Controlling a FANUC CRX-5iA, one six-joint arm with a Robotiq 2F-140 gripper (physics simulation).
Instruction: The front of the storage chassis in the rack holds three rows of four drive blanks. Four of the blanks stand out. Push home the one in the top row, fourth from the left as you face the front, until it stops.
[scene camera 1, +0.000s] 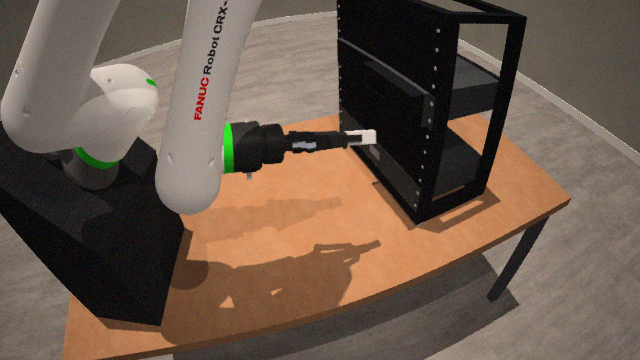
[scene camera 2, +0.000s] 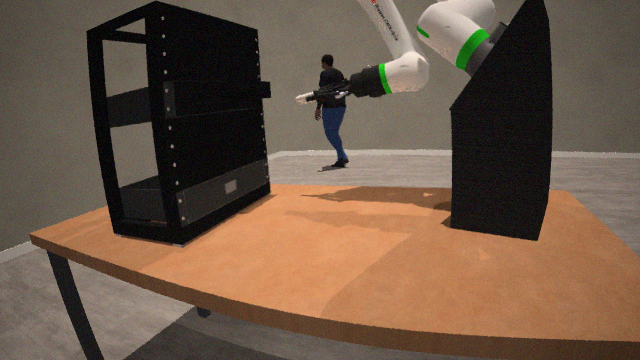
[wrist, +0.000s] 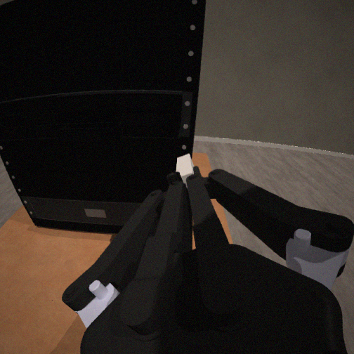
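Seen in the pictures: gripper, between the fingertips: (scene camera 1: 374, 136) (scene camera 2: 298, 100); arm's base, origin of its link: (scene camera 1: 89, 160) (scene camera 2: 496, 68).
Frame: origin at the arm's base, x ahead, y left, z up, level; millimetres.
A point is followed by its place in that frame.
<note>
The storage chassis (scene camera 1: 395, 102) @(x 708, y 38, z -33 mm) (scene camera 2: 215, 100) @(x 711, y 255, z -42 mm) (wrist: 100, 117) sits in the black rack (scene camera 1: 441, 120) @(x 791, y -43, z -45 mm) (scene camera 2: 159, 100) @(x 704, y 454, z -30 mm) (wrist: 195, 65). Its front is nearly black, and the single drive blanks and their rows cannot be told apart. A dark block (scene camera 2: 265, 89) @(x 714, y 11, z -16 mm) stands out past the rack's far front edge in scene camera 2. My gripper (scene camera 1: 369, 136) @(x 623, y -39, z -64 mm) (scene camera 2: 303, 98) @(x 623, y -39, z -64 mm) (wrist: 186, 165) is shut and empty, its pale fingertips together. It points at the rack front, with a gap between them in scene camera 2. In the wrist view the fingertips appear near the rack's right post, below the chassis's right end.
A lower grey unit (scene camera 1: 400, 175) @(x 755, y 59, z -281 mm) (scene camera 2: 205, 201) @(x 715, y 334, z -305 mm) (wrist: 60, 209) with a light label is in the rack's bottom. The rack and the black robot pedestal (scene camera 1: 130, 260) @(x 51, y -140, z -184 mm) (scene camera 2: 500, 160) @(x 2, y 168, z -215 mm) stand on the wooden table (scene camera 1: 425, 257) @(x 754, y -156, z -391 mm) (scene camera 2: 240, 270) @(x 482, y 483, z -391 mm) (wrist: 30, 270). A person (scene camera 2: 333, 85) stands beyond the table.
</note>
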